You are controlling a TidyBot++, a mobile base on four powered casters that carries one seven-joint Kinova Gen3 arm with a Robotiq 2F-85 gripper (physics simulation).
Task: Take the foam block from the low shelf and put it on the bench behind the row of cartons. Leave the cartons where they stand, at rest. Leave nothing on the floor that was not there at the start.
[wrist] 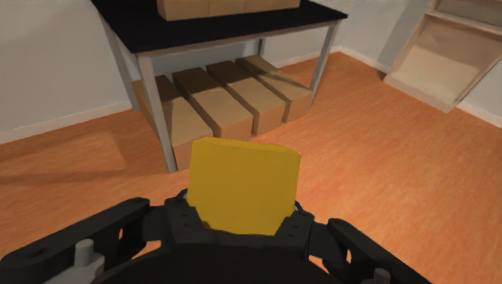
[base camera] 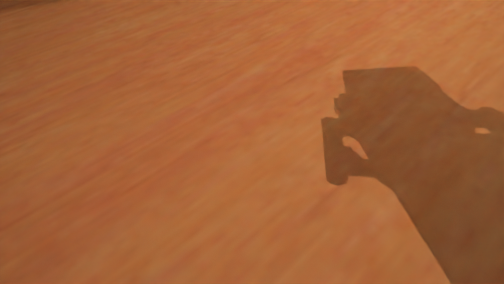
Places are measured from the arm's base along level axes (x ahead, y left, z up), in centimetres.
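Pixels of known places: gripper, fingertip midpoint: [wrist: 240,200].
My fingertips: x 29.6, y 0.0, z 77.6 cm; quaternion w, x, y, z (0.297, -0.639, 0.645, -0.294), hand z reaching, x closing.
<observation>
Behind a point stands the place of what it marks.
The yellow foam block [wrist: 244,185] {x 27.8, y -0.1, z 82.4 cm} is held upright between the fingers of my gripper [wrist: 240,200] {x 29.6, y 0.0, z 77.6 cm}, which is shut on it, in the wrist view. The bench [wrist: 135,32] {x 125.1, y 55.5, z 51.7 cm} with a black top and grey legs stands beyond the block at the upper left. The row of cartons [wrist: 227,5] {x 168.6, y 18.6, z 56.8 cm} stands on the bench top, cut off by the upper edge of the wrist view; the bench top behind the cartons is hidden. The block is apart from the bench. The gripper itself does not show in the base camera view.
Several long brown boxes [wrist: 230,102] {x 169.6, y 14.9, z -12.7 cm} lie on the floor [wrist: 400,165] {x 144.2, y -133.8, z -39.6 cm} [base camera: 150,150] {x 42.6, y 17.8, z -39.7 cm} under the bench, between its legs. A pale shelf unit [wrist: 420,94] {x 257.7, y -204.9, z -33.1 cm} stands by the wall at the upper right. A shadow of the arm and gripper falls on the floor in the base camera view.
</observation>
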